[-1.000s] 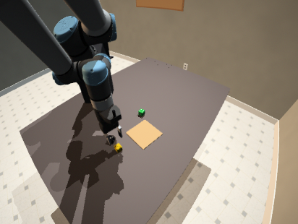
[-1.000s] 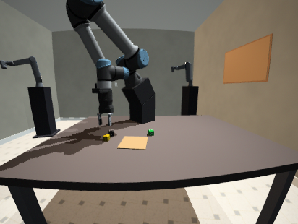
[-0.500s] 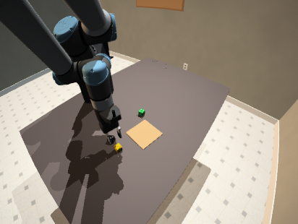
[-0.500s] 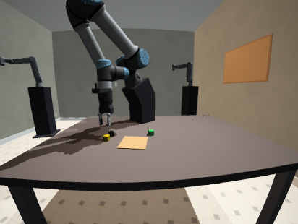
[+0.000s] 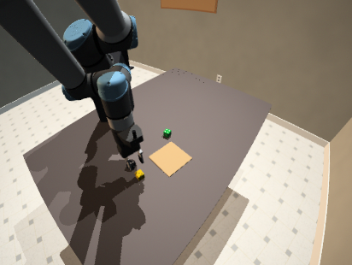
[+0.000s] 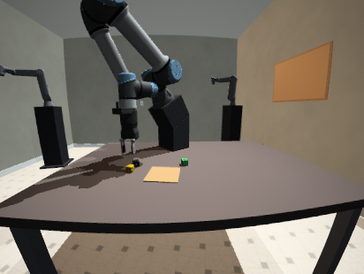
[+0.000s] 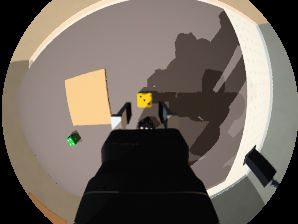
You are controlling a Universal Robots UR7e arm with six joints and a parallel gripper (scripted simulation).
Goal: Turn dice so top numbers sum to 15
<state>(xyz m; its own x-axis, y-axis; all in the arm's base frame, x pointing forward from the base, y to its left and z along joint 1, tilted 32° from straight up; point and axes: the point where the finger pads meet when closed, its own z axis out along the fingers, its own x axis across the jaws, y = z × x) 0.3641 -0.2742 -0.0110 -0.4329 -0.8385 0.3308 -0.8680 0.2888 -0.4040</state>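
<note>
My hand is 9 cm above the yellow die. Also, from my hand: black die (9 cm below, 6 cm behind, 3 cm to the left); green die (27 cm to the left, 9 cm below); tan mat (14 cm to the left, 11 cm below, 8 cm ahead).
</note>
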